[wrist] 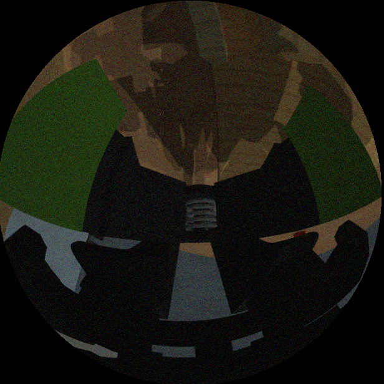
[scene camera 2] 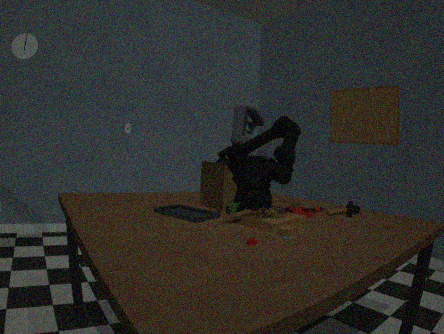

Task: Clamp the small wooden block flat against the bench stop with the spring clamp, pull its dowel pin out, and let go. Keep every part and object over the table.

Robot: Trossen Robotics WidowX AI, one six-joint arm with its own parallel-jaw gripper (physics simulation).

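Note:
My gripper is shut on the spring clamp, low over the table by the wooden bench pieces. The clamp has green ends, black arms and a grey coil spring, and its green ends stand spread apart in the wrist view. A light wooden board lies on the table beside the gripper. A wood-grained surface shows beyond the clamp in the wrist view. The small block, its dowel pin and the bench stop cannot be told apart in this dark, noisy picture.
A tall wooden box stands left of the arm, with a dark blue tray beside it. A red piece lies nearer the camera. Red tools and a black-headed mallet lie at the right on the table.

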